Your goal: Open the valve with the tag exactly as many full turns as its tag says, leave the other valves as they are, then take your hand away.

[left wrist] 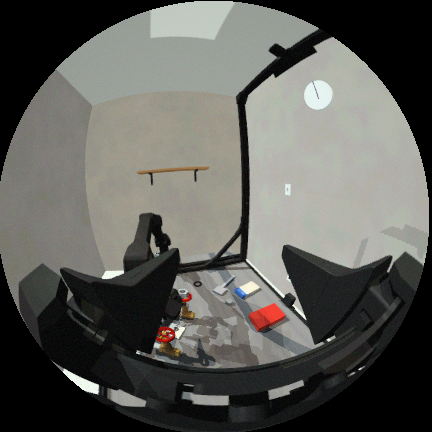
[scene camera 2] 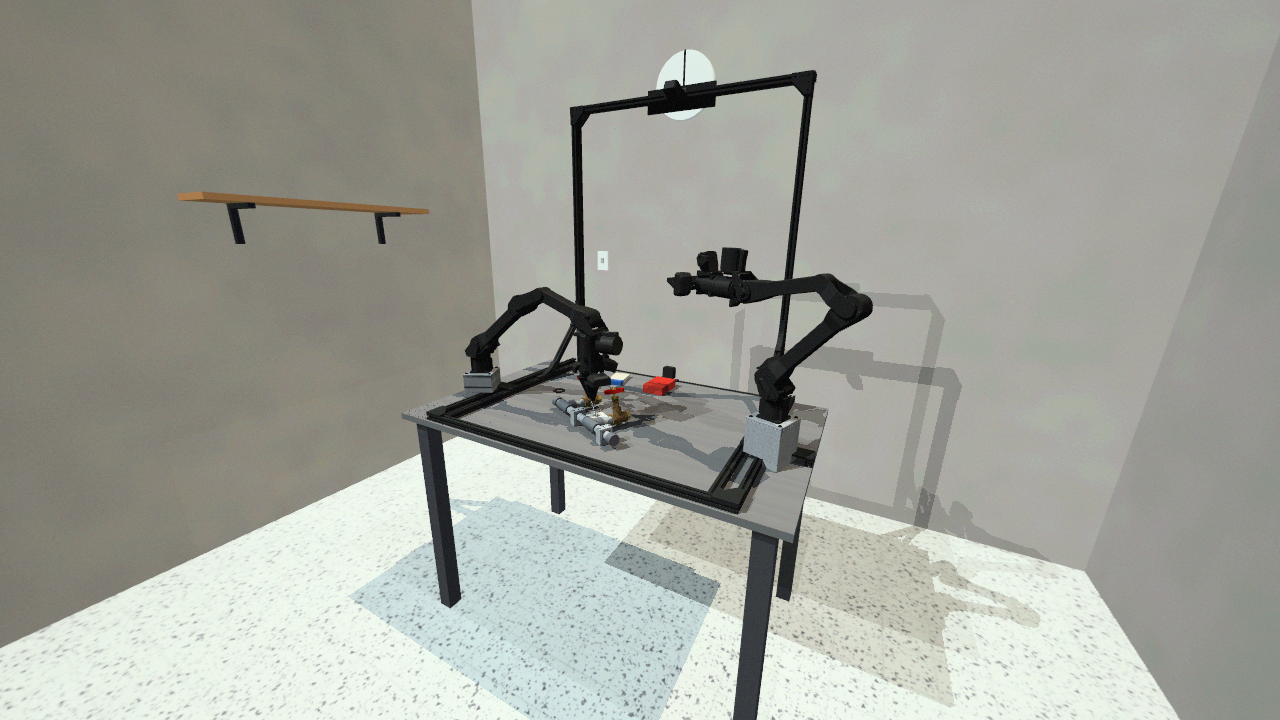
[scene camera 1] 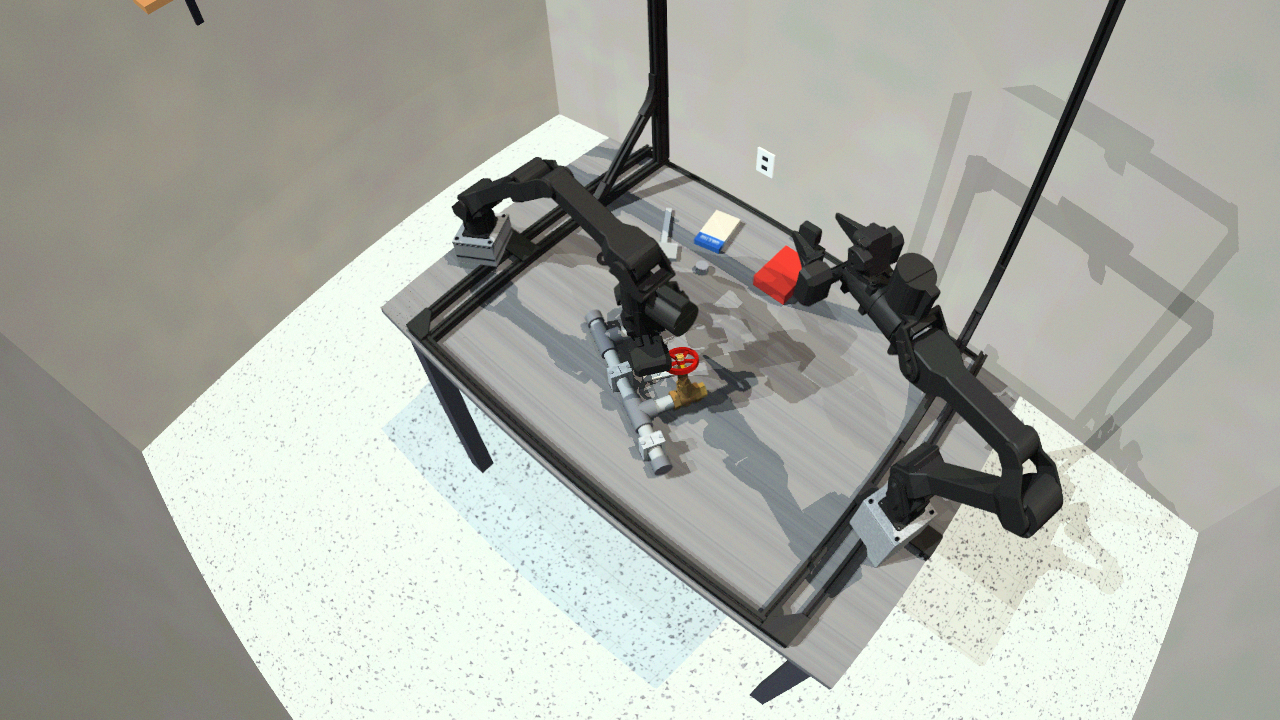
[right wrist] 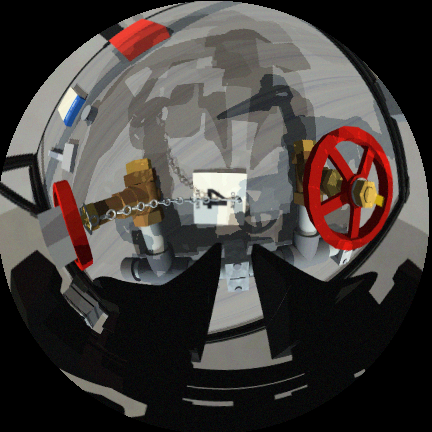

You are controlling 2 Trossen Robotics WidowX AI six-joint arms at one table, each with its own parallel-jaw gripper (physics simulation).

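Places are measured from the left arm's base along level axes (x ahead, y left, z up), in metres.
Pixels of known places: left gripper, fingertip midpoint: (left wrist: 231, 252) (scene camera 1: 815, 223); right gripper, fingertip midpoint: (left wrist: 162, 321) (scene camera 2: 591, 399) (right wrist: 236, 248); left arm's base, link origin: (scene camera 2: 773, 417) (scene camera 1: 901, 507); right arm's base, link origin: (scene camera 2: 481, 370) (scene camera 1: 480, 227) (right wrist: 76, 313).
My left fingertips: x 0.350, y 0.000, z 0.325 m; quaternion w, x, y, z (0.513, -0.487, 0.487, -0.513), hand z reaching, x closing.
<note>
For each thing: its top centre in the pictures, then the offset to it from my left fingertips. "*": a spot on its surface instead.
- tagged valve's red handwheel, top centre: (right wrist: 54, 233) (left wrist: 182, 293) 0.322 m down, 0.260 m ahead, 0.144 m left
- chain, surface spot: (right wrist: 141, 206) * 0.396 m down, 0.230 m ahead, 0.155 m left
- white tag, surface spot: (right wrist: 203, 216) * 0.439 m down, 0.186 m ahead, 0.190 m left
- untagged valve's red wheel, top centre: (right wrist: 374, 195) (scene camera 1: 680, 356) (scene camera 2: 614, 387) (left wrist: 162, 331) 0.322 m down, 0.090 m ahead, 0.167 m left
- red box, top centre: (scene camera 1: 785, 269) (scene camera 2: 659, 381) (left wrist: 267, 314) 0.414 m down, 0.220 m ahead, 0.171 m right
- blue-and-cream block, top centre: (scene camera 1: 717, 229) (right wrist: 67, 103) (scene camera 2: 618, 377) (left wrist: 246, 288) 0.429 m down, 0.401 m ahead, 0.118 m right
- grey T-shaped piece, top centre: (scene camera 1: 668, 231) (right wrist: 56, 153) (left wrist: 226, 282) 0.433 m down, 0.452 m ahead, 0.021 m right
The tagged valve's red handwheel (right wrist: 73, 230) (left wrist: 188, 297) is at the left of the right wrist view, a grey block at its hub. A chain (right wrist: 141, 206) runs from its stem to a white tag (right wrist: 203, 216) (left wrist: 179, 332), whose large numeral is sideways and looks like a 4; I cannot be certain. The untagged valve's red wheel (right wrist: 312, 195) (scene camera 1: 681, 373) (scene camera 2: 614, 391) is at the right. My right gripper (right wrist: 236, 248) (scene camera 2: 591, 399) is shut to a narrow gap, empty, between the valves and clear of both wheels. My left gripper (left wrist: 231, 252) (scene camera 1: 827, 243) is open, empty and high.
The valves stand on a grey pipe (scene camera 1: 633, 404) (right wrist: 190, 263). A red box (scene camera 1: 777, 275) (left wrist: 267, 317) (right wrist: 140, 39), a blue-and-cream block (scene camera 1: 716, 231) (left wrist: 248, 289) and a grey T-shaped piece (scene camera 1: 667, 234) lie toward the wall. A black frame (scene camera 1: 590, 514) edges the table.
</note>
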